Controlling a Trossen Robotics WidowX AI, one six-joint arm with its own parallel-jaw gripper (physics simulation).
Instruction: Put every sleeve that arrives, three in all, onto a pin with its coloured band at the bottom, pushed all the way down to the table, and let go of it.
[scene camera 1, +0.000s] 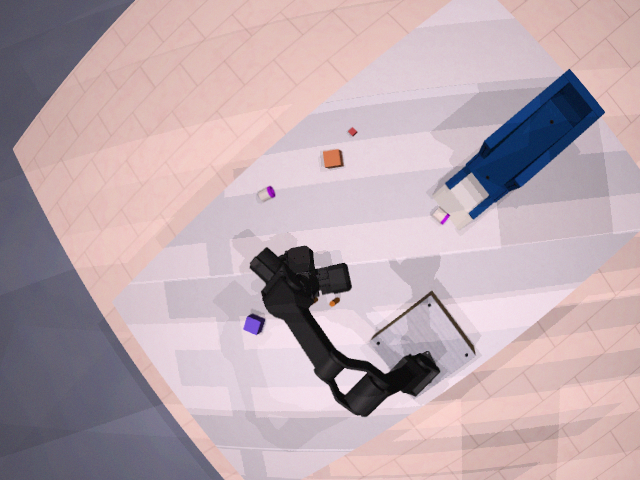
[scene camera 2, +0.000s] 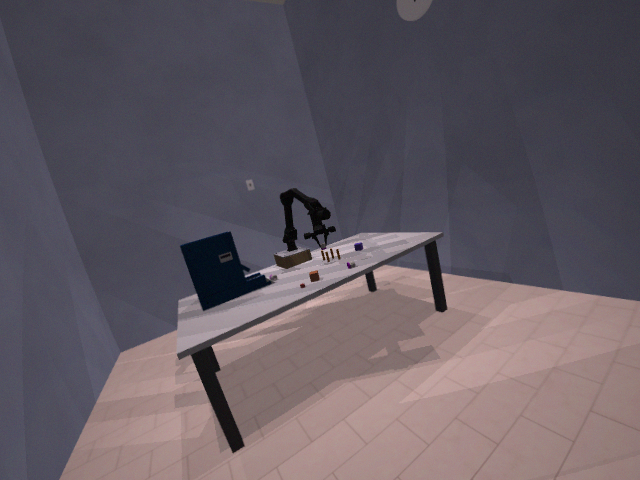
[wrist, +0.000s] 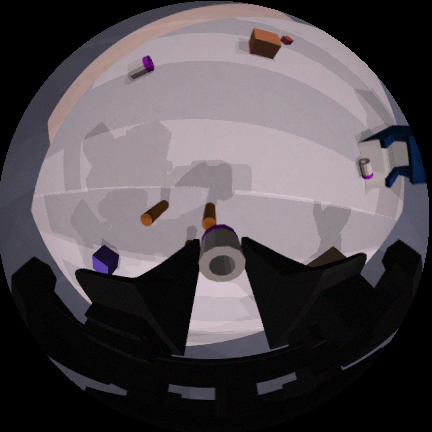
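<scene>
My gripper (scene camera 2: 323, 244) (wrist: 220, 243) is shut on a pale sleeve, upright with its purple band at the lower end. It is above the pin area; the band overlaps the near end of one upright orange-brown pin (wrist: 209, 215) in the wrist view. Another pin (wrist: 154, 213) stands to the left, and part of a third pin (wrist: 189, 243) shows by the left finger. In scene camera 1 the arm hides the fingertips and some pins; one pin (scene camera 1: 334, 301) shows. A second sleeve (scene camera 1: 264, 194) (scene camera 2: 351, 265) (wrist: 140, 68) lies on its side. A third sleeve (scene camera 1: 439, 214) (scene camera 2: 272, 277) (wrist: 366, 168) lies beside the chute's pale lip.
The blue chute (scene camera 1: 535, 139) (scene camera 2: 214, 273) stands at one end of the table. An orange block (scene camera 1: 332, 158) (scene camera 2: 314, 275) (wrist: 264, 44), a small red cube (scene camera 1: 352, 131) (scene camera 2: 302, 285) (wrist: 286, 40) and a purple cube (scene camera 1: 253, 324) (scene camera 2: 358, 246) (wrist: 105, 260) lie on the table.
</scene>
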